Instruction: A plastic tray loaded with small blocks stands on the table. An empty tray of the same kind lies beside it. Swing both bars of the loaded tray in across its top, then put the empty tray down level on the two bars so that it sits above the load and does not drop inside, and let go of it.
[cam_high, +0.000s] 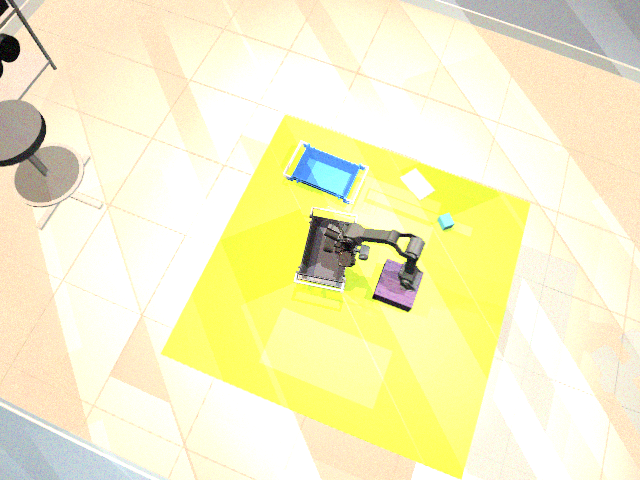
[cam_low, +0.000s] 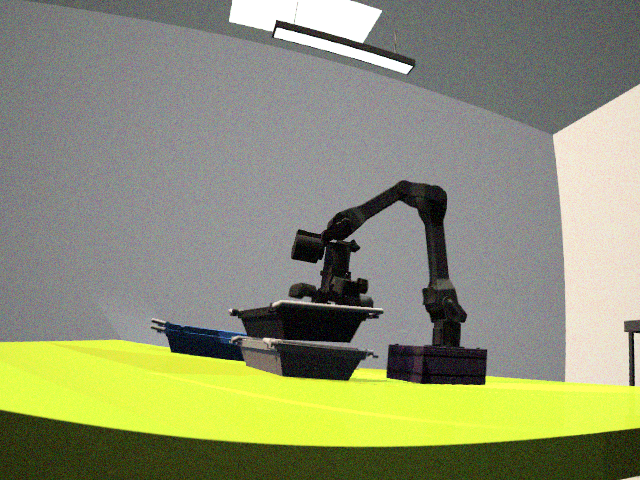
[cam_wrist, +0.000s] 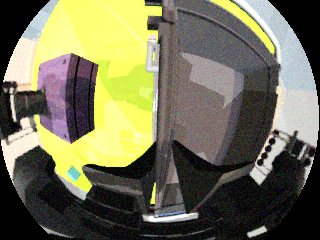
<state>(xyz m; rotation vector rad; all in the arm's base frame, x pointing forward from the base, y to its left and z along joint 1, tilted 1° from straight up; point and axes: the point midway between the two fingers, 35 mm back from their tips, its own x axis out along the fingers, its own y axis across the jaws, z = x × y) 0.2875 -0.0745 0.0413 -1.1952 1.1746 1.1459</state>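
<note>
The dark grey tray lies 8 cm ahead of my gripper tip and 3 cm above it. From my gripper tip the other things lie so: white card: 30 cm behind, 46 cm to the right, 8 cm below; then cyan block: 44 cm behind, 28 cm to the right, 6 cm below.
</note>
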